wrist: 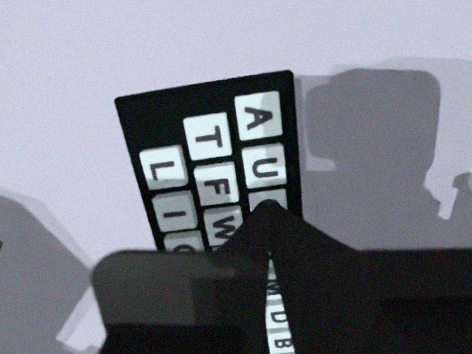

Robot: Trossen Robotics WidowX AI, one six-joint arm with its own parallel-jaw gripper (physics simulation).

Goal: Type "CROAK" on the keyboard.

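Places are measured from the arm's base along level axes (x back, y right, z up), in millimetres.
Pixels of known places: gripper, fingertip midpoint: [267, 213].
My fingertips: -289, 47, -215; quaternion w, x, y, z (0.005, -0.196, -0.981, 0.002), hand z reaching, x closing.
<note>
For each thing: its top centre in the pictures, then the offset to it from my fingertips, as dx, dy, dz. Level surfaces: height alone.
- black keyboard, top centre: [239, 306] +31, +42, +5
- U key, top centre: [264, 167] -7, -22, +5
- T key, top centre: [207, 137] +9, -42, +5
- F key, top centre: [216, 186] +14, -22, +5
- W key, top centre: [224, 228] +19, -3, +5
- L key, top centre: [163, 169] +31, -37, +5
- I key, top centre: [174, 214] +36, -18, +5
- pale table top, surface height: dz -11
The black keyboard [150, 120] with white letter keys lies at a slant across the middle of the view. The A key [258, 116] is at its far right corner, with the U key [264, 166] below it. The T key [208, 136], F key [216, 184] and W key [223, 225] form the middle row. The L key [163, 167] and I key [175, 211] are at the left. My gripper [267, 213] is shut and empty; its tips overlap a partly hidden key below U. M, D and B keys show between the fingers. R, O, C and K cannot be made out clearly.
A pale table top [65, 75] surrounds the keyboard. Dark shadows of the arm fall on the table at the right and at the lower left. A small sliver of a green thing [1, 244] shows at the left edge.
</note>
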